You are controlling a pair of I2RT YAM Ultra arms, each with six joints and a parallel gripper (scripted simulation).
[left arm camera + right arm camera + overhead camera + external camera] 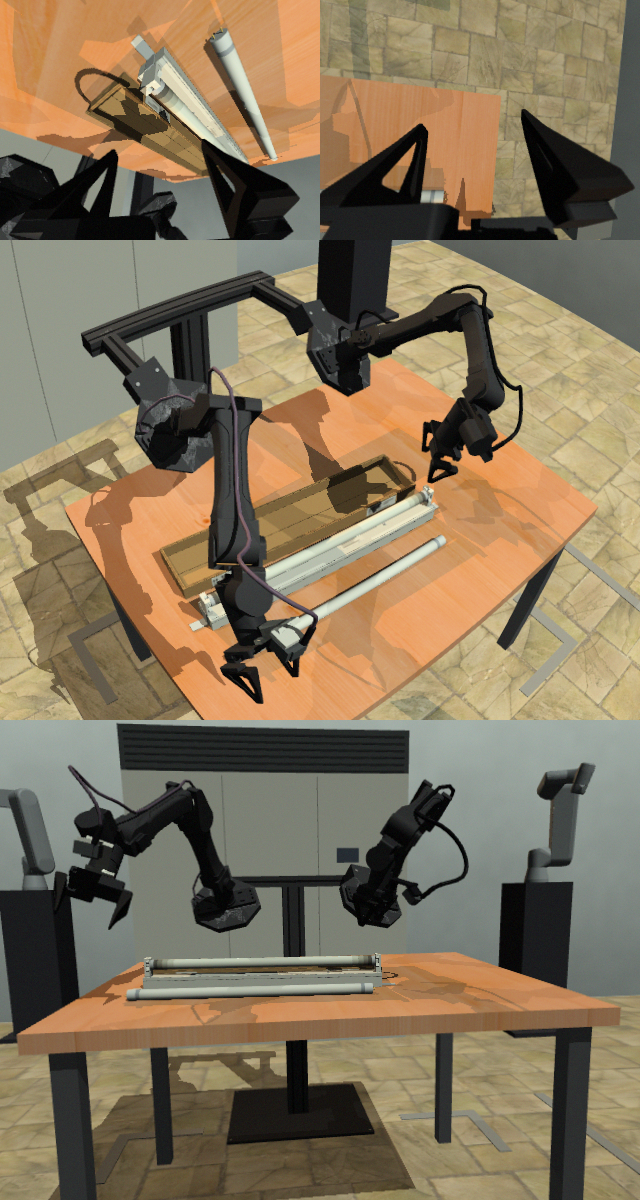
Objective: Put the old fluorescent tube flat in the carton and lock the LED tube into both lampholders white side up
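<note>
Now: the light fixture 30 mm behind my left hand, 280 mm to the right of it and 120 mm below it.
The light fixture is 350 mm to the left of my right hand, 280 mm behind it and 160 mm below it.
</note>
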